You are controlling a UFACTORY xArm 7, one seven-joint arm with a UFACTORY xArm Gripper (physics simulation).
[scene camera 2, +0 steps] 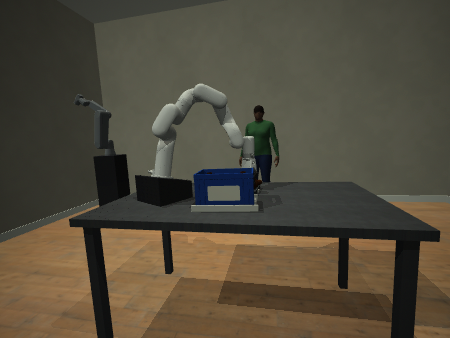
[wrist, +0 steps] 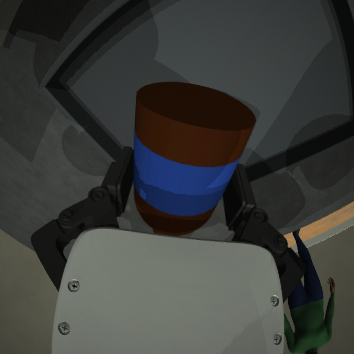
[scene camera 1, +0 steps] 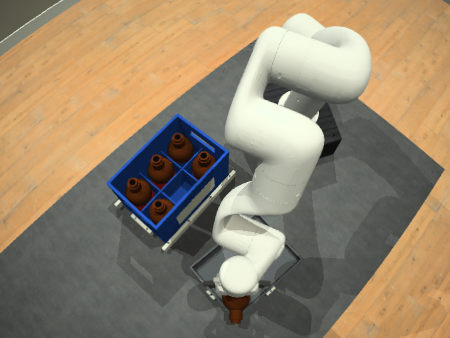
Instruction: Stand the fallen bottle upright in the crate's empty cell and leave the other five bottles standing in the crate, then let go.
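Seen in the pictures: gripper, fingertip midpoint: [wrist: 181, 168]; arm's base, link origin: [scene camera 2: 162, 177] [scene camera 1: 297, 110].
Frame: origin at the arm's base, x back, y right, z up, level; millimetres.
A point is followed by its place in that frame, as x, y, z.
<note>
The fallen brown bottle [scene camera 1: 236, 306] @(-541, -205, -56) [wrist: 192, 145] @(-464, -141, -47) with a blue band lies on its side at the tray's near corner, its base over the tray and its neck pointing outward past the corner. My gripper [wrist: 181, 168] @(-498, -170, -83) is shut on it, one black finger against each side at the blue band; in scene camera 1 the arm hides the fingers. The blue crate [scene camera 1: 220, 175] @(-292, 55, -44) [scene camera 2: 200, 192] @(-283, 240, -36) stands left of the arm in scene camera 1. Its empty cell [scene camera 1: 179, 189] @(-381, 142, -118) is in the middle of the right row. Five bottles stand upright in the other cells, including one [scene camera 1: 160, 170] @(-399, 177, 0) beside the empty cell.
The shallow grey tray [scene camera 1: 205, 257] @(-487, -52, -111) [wrist: 92, 122] @(-542, -98, -116) lies under the gripper. A pale rail [scene camera 1: 200, 210] @(-395, 45, -97) runs along the crate's base. A black box [scene camera 1: 332, 144] @(0, -139, -45) [scene camera 2: 162, 190] @(-58, 144, -44) is near the arm's base. A person [scene camera 2: 260, 140] [wrist: 312, 320] and a second arm [scene camera 2: 101, 130] stand beyond the table.
</note>
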